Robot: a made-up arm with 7 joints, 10 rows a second.
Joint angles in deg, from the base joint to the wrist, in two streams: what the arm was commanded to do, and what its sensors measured. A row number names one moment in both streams.
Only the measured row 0 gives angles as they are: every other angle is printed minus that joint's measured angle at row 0.
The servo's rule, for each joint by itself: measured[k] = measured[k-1] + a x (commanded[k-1-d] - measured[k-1]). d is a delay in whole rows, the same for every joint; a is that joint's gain. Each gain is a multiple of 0.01, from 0.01 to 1. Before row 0 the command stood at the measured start. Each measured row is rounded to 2 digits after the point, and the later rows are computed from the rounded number. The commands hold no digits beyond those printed.
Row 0, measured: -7.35, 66.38, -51.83, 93.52, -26.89, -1.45, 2.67
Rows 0 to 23, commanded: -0.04, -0.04, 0.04, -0.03, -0.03, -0.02, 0.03; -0.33, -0.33, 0.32, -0.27, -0.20, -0.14, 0.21; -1.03, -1.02, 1.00, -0.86, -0.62, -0.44, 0.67; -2.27, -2.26, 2.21, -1.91, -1.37, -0.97, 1.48; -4.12, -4.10, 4.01, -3.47, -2.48, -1.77, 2.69; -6.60, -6.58, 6.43, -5.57, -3.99, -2.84, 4.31; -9.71, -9.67, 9.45, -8.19, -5.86, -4.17, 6.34; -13.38, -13.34, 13.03, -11.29, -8.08, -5.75, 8.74; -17.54, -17.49, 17.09, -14.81, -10.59, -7.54, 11.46; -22.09, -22.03, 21.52, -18.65, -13.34, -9.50, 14.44; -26.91, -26.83, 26.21, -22.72, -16.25, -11.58, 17.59; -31.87, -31.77, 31.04, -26.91, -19.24, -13.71, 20.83; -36.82, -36.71, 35.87, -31.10, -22.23, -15.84, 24.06; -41.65, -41.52, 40.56, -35.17, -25.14, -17.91, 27.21; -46.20, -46.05, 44.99, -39.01, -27.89, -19.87, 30.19; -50.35, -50.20, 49.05, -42.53, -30.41, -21.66, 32.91; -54.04, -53.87, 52.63, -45.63, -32.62, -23.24, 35.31; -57.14, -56.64, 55.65, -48.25, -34.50, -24.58, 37.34; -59.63, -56.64, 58.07, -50.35, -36.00, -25.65, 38.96; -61.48, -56.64, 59.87, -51.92, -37.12, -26.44, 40.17; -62.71, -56.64, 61.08, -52.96, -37.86, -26.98, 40.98; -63.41, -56.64, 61.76, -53.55, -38.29, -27.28, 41.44; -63.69, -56.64, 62.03, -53.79, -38.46, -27.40, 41.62; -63.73, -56.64, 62.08, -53.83, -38.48, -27.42, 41.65
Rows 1 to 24, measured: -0.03, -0.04, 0.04, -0.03, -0.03, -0.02, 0.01; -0.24, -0.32, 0.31, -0.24, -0.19, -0.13, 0.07; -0.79, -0.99, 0.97, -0.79, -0.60, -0.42, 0.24; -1.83, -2.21, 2.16, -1.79, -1.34, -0.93, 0.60; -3.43, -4.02, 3.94, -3.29, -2.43, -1.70, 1.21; -5.65, -6.48, 6.33, -5.32, -3.93, -2.75, 2.11; -8.49, -9.54, 9.33, -7.87, -5.78, -4.06, 3.34; -11.91, -13.19, 12.88, -10.91, -7.99, -5.61, 4.91; -15.85, -17.32, 16.92, -14.38, -10.49, -7.39, 6.81; -20.22, -21.84, 21.34, -18.18, -13.23, -9.33, 9.02; -24.90, -26.63, 26.02, -22.22, -16.13, -11.40, 11.51; -29.78, -31.56, 30.84, -26.39, -19.12, -13.53, 14.21; -34.71, -36.50, 35.67, -30.58, -22.11, -15.66, 17.07; -39.57, -41.32, 40.36, -34.67, -25.02, -17.73, 20.01; -44.21, -45.86, 44.80, -38.53, -27.78, -19.70, 22.96; -48.51, -50.03, 48.88, -42.09, -30.30, -21.50, 25.85; -52.38, -53.72, 52.48, -45.24, -32.53, -23.10, 28.59; -55.71, -56.52, 55.52, -47.92, -34.42, -24.46, 31.13; -58.45, -56.64, 57.97, -50.08, -35.94, -25.55, 33.40; -60.57, -56.64, 59.79, -51.72, -37.07, -26.37, 35.36; -62.07, -56.64, 61.03, -52.82, -37.83, -26.93, 36.99; -63.01, -56.64, 61.73, -53.47, -38.27, -27.25, 38.28; -63.49, -56.64, 62.02, -53.75, -38.45, -27.39, 39.25; -63.66, -56.64, 62.08, -53.82, -38.48, -27.42, 39.95
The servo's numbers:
d 0
a 0.70 0.96 0.96 0.89 0.96 0.92 0.29

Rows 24 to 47, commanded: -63.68, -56.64, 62.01, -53.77, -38.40, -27.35, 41.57; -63.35, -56.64, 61.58, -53.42, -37.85, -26.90, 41.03; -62.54, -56.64, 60.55, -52.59, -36.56, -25.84, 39.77; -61.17, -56.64, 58.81, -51.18, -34.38, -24.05, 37.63; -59.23, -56.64, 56.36, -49.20, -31.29, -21.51, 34.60; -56.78, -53.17, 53.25, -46.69, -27.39, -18.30, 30.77; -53.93, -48.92, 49.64, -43.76, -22.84, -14.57, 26.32; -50.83, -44.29, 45.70, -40.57, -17.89, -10.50, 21.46; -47.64, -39.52, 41.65, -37.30, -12.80, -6.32, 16.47; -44.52, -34.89, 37.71, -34.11, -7.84, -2.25, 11.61; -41.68, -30.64, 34.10, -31.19, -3.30, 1.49, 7.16; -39.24, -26.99, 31.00, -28.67, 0.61, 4.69, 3.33; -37.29, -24.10, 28.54, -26.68, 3.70, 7.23, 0.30; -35.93, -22.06, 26.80, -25.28, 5.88, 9.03, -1.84; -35.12, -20.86, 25.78, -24.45, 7.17, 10.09, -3.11; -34.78, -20.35, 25.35, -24.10, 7.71, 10.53, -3.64; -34.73, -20.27, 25.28, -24.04, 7.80, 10.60, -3.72; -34.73, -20.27, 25.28, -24.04, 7.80, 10.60, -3.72; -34.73, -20.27, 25.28, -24.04, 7.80, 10.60, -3.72; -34.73, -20.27, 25.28, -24.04, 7.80, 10.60, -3.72; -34.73, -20.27, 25.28, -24.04, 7.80, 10.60, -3.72; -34.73, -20.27, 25.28, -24.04, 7.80, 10.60, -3.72; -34.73, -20.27, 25.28, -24.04, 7.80, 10.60, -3.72; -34.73, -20.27, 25.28, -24.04, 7.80, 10.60, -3.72
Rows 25 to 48, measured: -63.67, -56.64, 62.01, -53.78, -38.40, -27.36, 40.42; -63.45, -56.64, 61.60, -53.46, -37.87, -26.94, 40.60; -62.81, -56.64, 60.59, -52.69, -36.61, -25.93, 40.36; -61.66, -56.64, 58.88, -51.35, -34.47, -24.20, 39.57; -59.96, -56.64, 56.46, -49.44, -31.42, -21.73, 38.13; -57.73, -53.31, 53.38, -46.99, -27.55, -18.57, 36.00; -55.07, -49.10, 49.79, -44.12, -23.03, -14.89, 33.19; -52.10, -44.48, 45.86, -40.96, -18.10, -10.85, 29.79; -48.98, -39.72, 41.82, -37.70, -13.01, -6.68, 25.93; -45.86, -35.08, 37.87, -34.50, -8.05, -2.60, 21.78; -42.93, -30.82, 34.25, -31.55, -3.49, 1.16, 17.54; -40.35, -27.14, 31.13, -28.99, 0.45, 4.41, 13.42; -38.21, -24.22, 28.64, -26.93, 3.57, 7.00, 9.62; -36.61, -22.15, 26.87, -25.46, 5.79, 8.87, 6.30; -35.57, -20.91, 25.82, -24.56, 7.11, 9.99, 3.57; -35.02, -20.37, 25.37, -24.15, 7.69, 10.49, 1.48; -34.82, -20.27, 25.28, -24.05, 7.80, 10.59, -0.03; -34.76, -20.27, 25.28, -24.04, 7.80, 10.60, -1.10; -34.74, -20.27, 25.28, -24.04, 7.80, 10.60, -1.86; -34.73, -20.27, 25.28, -24.04, 7.80, 10.60, -2.40; -34.73, -20.27, 25.28, -24.04, 7.80, 10.60, -2.78; -34.73, -20.27, 25.28, -24.04, 7.80, 10.60, -3.05; -34.73, -20.27, 25.28, -24.04, 7.80, 10.60, -3.24; -34.73, -20.27, 25.28, -24.04, 7.80, 10.60, -3.38
